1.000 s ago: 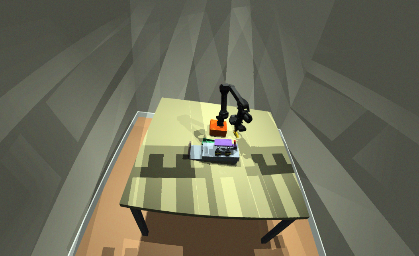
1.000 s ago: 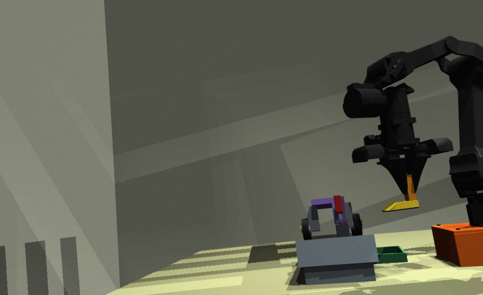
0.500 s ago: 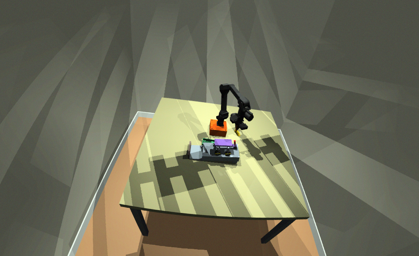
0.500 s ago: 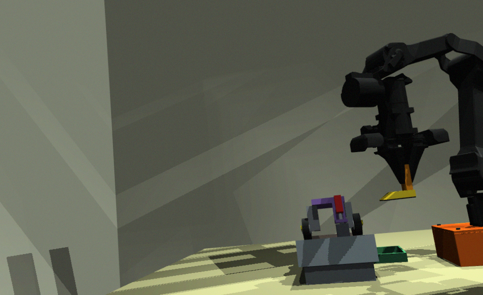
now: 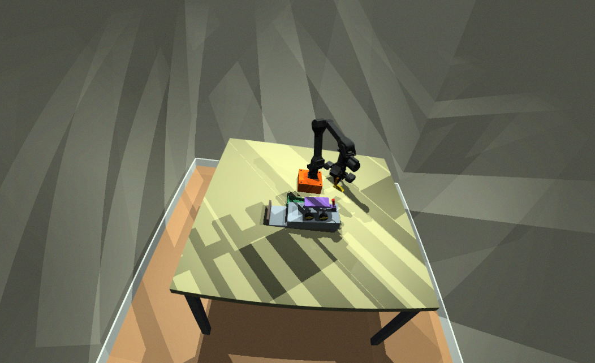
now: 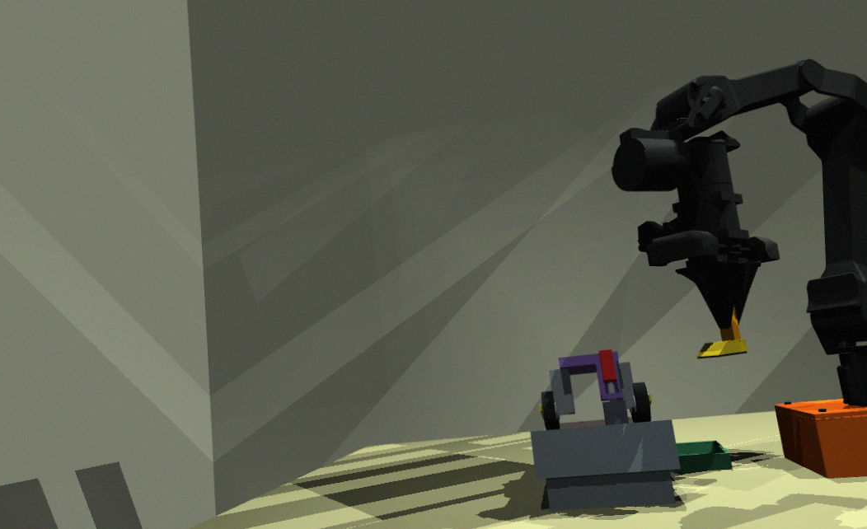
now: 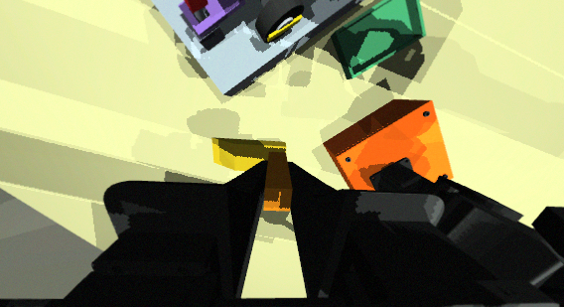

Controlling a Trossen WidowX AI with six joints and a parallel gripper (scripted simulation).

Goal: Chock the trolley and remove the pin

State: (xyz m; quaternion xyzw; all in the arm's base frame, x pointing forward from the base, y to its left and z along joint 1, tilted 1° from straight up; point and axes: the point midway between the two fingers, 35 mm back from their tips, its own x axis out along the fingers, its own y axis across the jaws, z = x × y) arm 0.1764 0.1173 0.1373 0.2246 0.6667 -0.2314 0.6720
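Right now the yellow chock is 20 mm to the left of my gripper tip, 10 mm below it and 10 mm ahead of it. The rest, counted from my gripper tip: brown end wall: 360 mm to the right, 160 mm ahead, 140 mm below; then trolley: 150 mm ahead, 110 mm to the right, 60 mm below; then red-headed stop pin: 130 mm ahead, 50 mm below, 10 mm to the right.
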